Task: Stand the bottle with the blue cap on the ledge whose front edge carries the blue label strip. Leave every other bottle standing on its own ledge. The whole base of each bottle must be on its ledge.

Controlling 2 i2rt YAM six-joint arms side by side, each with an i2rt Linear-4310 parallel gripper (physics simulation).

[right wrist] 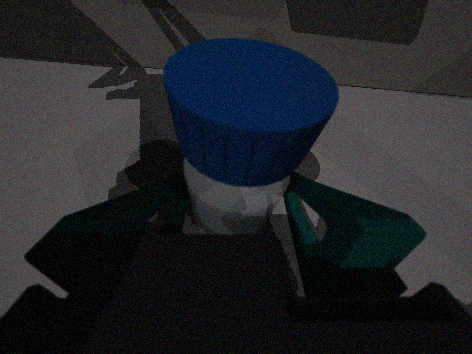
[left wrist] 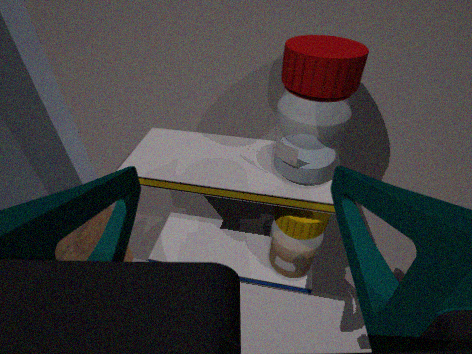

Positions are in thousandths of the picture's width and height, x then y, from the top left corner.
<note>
In view: the left gripper (left wrist: 499,501), the right gripper (right wrist: 499,499), a red-capped bottle (left wrist: 679,205), a blue-capped bottle (right wrist: 522,318), a ledge (left wrist: 516,699) and a ledge (left wrist: 512,465).
The right wrist view does not show the red-capped bottle: it is out of frame. The left wrist view misses the blue-capped bottle: it is out of frame.
</note>
